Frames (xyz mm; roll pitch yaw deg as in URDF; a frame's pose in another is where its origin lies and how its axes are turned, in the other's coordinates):
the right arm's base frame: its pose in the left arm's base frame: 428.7 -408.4 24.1 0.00 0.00 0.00
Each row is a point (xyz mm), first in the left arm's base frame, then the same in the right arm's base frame.
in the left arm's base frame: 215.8 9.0 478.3
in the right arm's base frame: -212.9 417.4 454.2
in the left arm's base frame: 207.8 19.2 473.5
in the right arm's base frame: -220.9 427.6 449.4
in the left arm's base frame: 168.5 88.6 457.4
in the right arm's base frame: -260.2 497.0 433.3
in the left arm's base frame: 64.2 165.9 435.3
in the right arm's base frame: -364.5 574.3 411.2
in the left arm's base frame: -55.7 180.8 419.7
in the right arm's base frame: -484.4 589.2 395.6
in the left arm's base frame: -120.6 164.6 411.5
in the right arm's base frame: -549.3 573.0 387.4
